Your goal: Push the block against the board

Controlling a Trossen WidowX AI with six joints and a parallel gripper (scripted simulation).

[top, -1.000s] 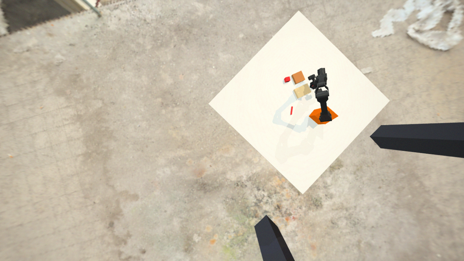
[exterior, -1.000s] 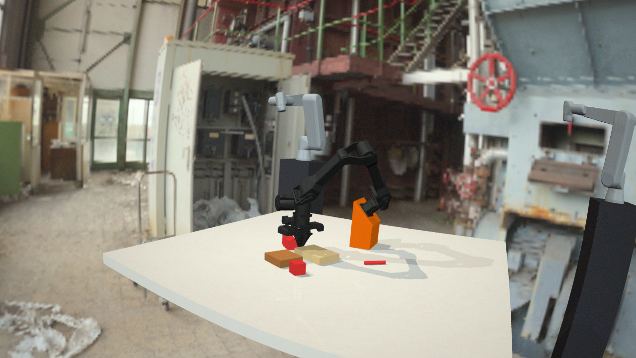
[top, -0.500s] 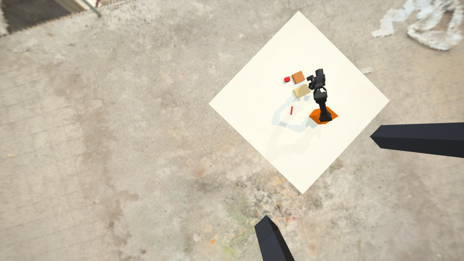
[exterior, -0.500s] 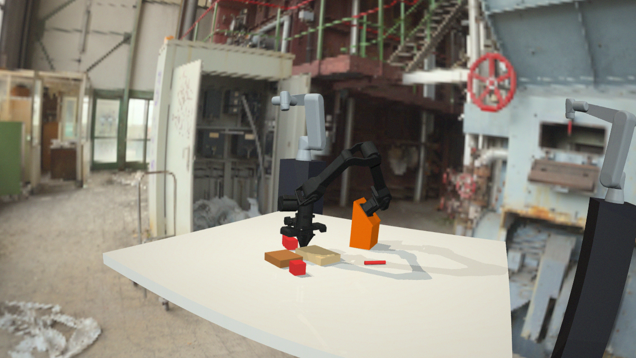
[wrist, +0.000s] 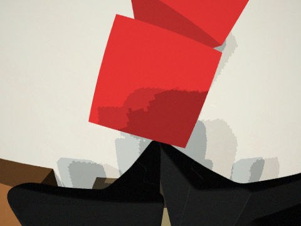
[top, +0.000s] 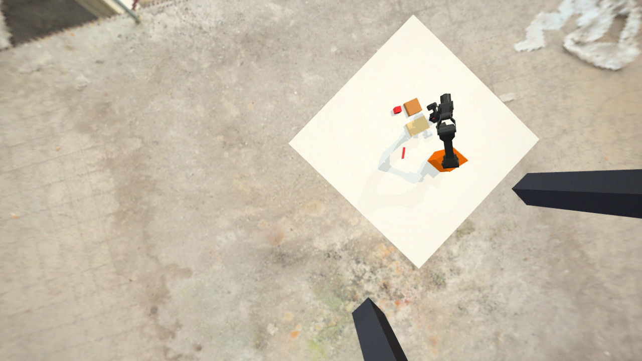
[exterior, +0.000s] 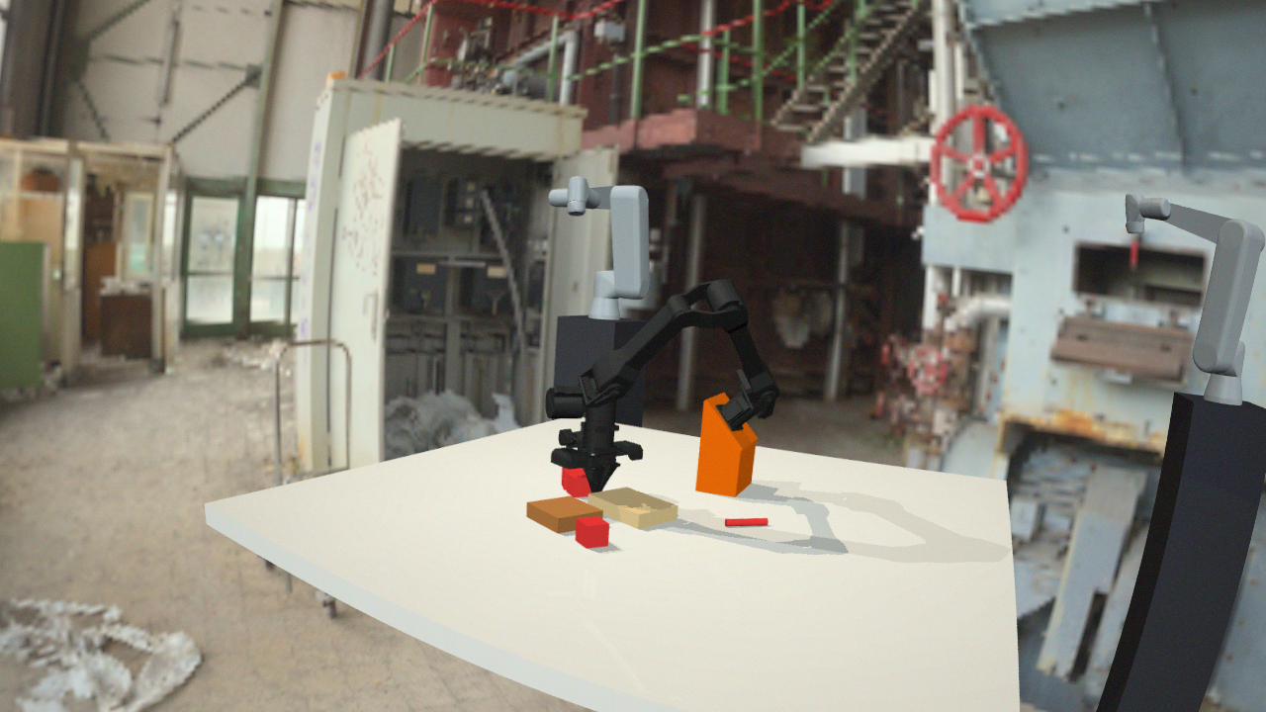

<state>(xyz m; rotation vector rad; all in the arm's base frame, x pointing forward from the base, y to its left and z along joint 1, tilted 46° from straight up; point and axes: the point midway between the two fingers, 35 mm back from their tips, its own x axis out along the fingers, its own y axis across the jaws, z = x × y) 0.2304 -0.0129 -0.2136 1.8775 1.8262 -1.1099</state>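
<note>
The tan board lies 100 mm to the left of my gripper tip, 30 mm ahead of it and 10 mm above it. Round my gripper tip: brown square block (150 mm ahead, 30 mm to the left, 10 mm above); then thin red stick (300 mm to the left, 40 mm behind).
</note>
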